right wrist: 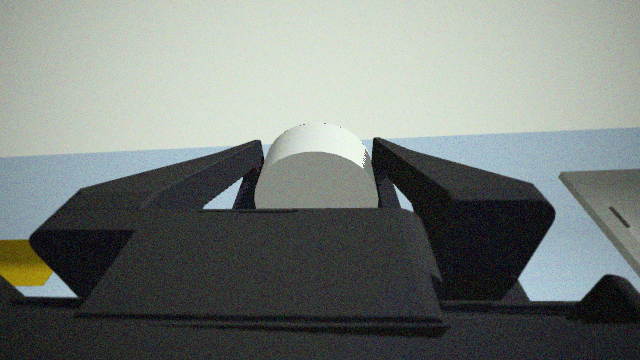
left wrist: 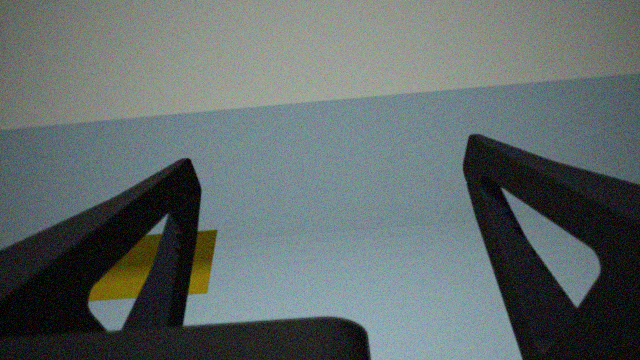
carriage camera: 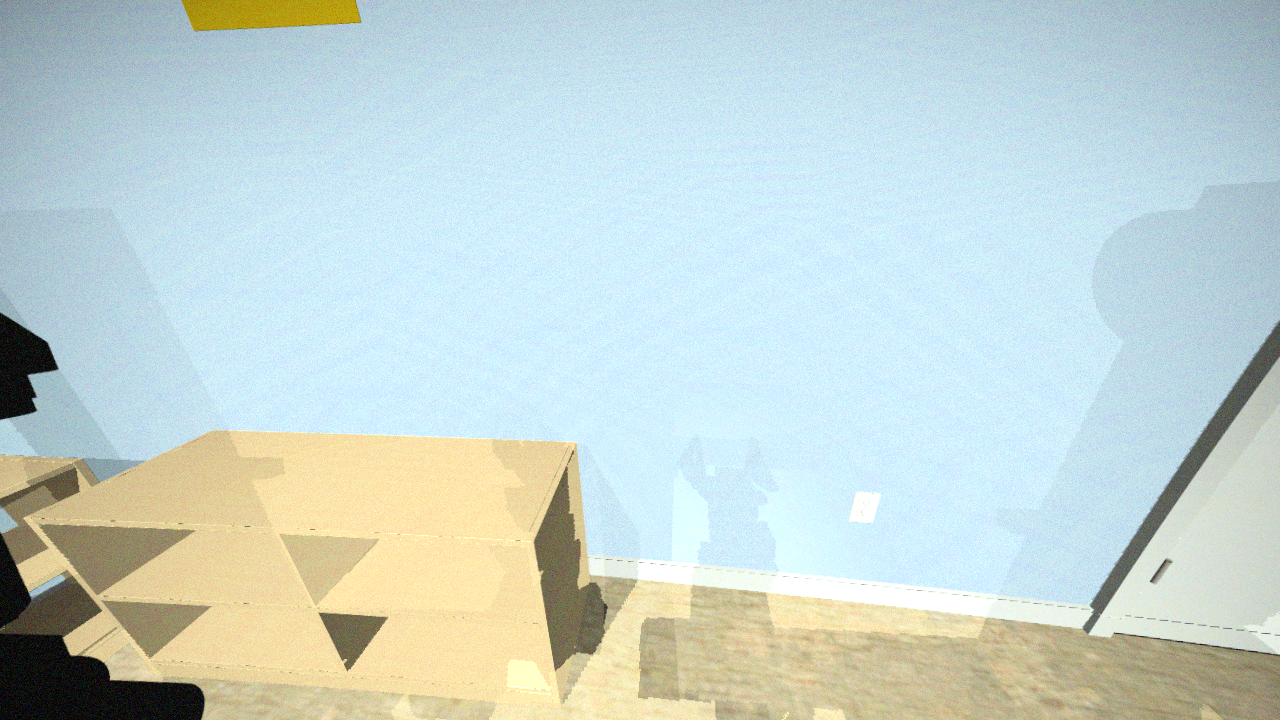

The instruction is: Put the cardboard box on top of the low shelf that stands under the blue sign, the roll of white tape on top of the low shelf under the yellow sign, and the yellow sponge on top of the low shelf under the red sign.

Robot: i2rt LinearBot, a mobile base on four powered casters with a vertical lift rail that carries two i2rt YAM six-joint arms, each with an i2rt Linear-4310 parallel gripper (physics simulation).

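Frame: origin at the left arm's base, x up, y right, z ahead, level; millimetres.
Seen in the pictures: left gripper, fingertip midpoint: (left wrist: 329,162); right gripper, fingertip midpoint: (right wrist: 317,151).
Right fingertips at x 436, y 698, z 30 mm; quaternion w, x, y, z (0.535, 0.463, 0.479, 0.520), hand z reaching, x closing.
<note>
Offsets run from my right fingertips to a thing's top centre. Level surfaces: height alone.
The yellow sign @(dy -1209, dx +559, dz +906 mm) (carriage camera: 273,12) (left wrist: 202,262) (right wrist: 25,262) hangs on the blue wall, at the top left of the carriage view and low at the left in both wrist views. A low wooden shelf @(dx -682 mm) (carriage camera: 384,483) stands under it at the lower left of the carriage view; no object shows on the visible part of its top. My right gripper (right wrist: 317,151) is shut on the roll of white tape @(dy +0, dx +2, dz +9 mm) (right wrist: 316,177), held between its fingertips. My left gripper (left wrist: 329,162) is open and empty, pointing at the wall and ceiling. The cardboard box, the sponge, and the blue and red signs do not show.
Part of another wooden shelf (carriage camera: 40,470) shows at the far left of the carriage view, partly behind my dark left arm (carriage camera: 26,671). A white door (carriage camera: 1208,537) (right wrist: 615,200) stands at the right. A wall outlet @(dy +275, dx -835, dz +805 mm) (carriage camera: 864,506) sits low between shelf and door.
</note>
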